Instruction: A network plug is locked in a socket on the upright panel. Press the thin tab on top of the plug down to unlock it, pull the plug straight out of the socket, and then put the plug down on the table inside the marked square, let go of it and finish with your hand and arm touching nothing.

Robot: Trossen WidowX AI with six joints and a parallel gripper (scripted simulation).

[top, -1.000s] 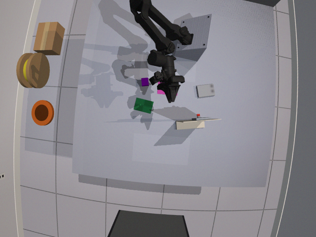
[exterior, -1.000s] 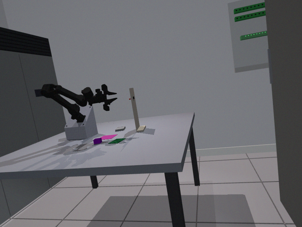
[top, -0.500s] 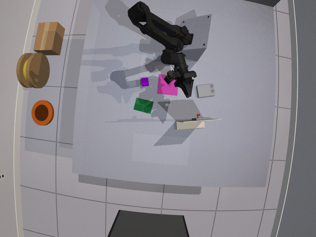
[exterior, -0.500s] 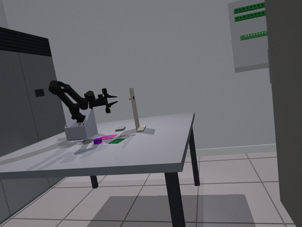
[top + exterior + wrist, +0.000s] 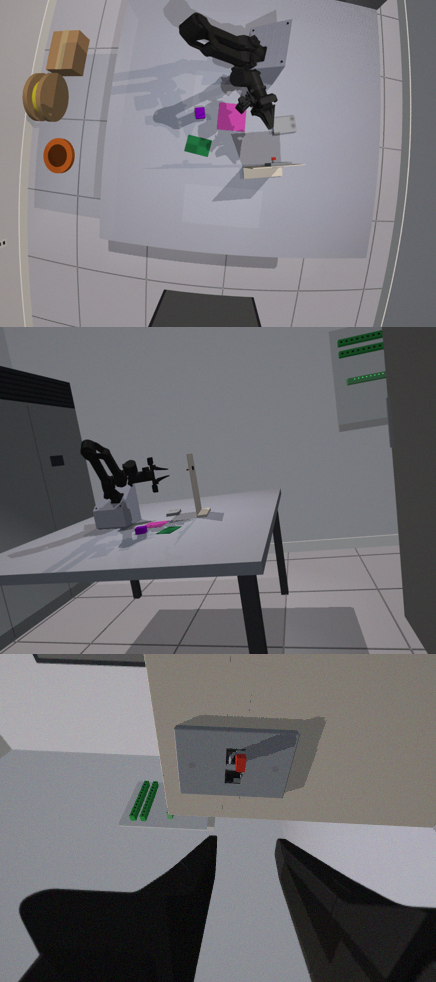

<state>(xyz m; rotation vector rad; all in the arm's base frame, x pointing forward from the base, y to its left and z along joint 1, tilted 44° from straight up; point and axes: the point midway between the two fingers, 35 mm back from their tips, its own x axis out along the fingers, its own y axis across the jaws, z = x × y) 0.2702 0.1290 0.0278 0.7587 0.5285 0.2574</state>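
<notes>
Now: the network plug 11 cm ahead of my gripper tip and 4 cm to the left of it. From my gripper tip the other things lie so: upright panel 13 cm ahead, 10 cm below, 5 cm to the left; then magenta square 25 cm below, 14 cm to the right, 5 cm behind; then grey block 24 cm below, 9 cm to the left, 7 cm behind.
</notes>
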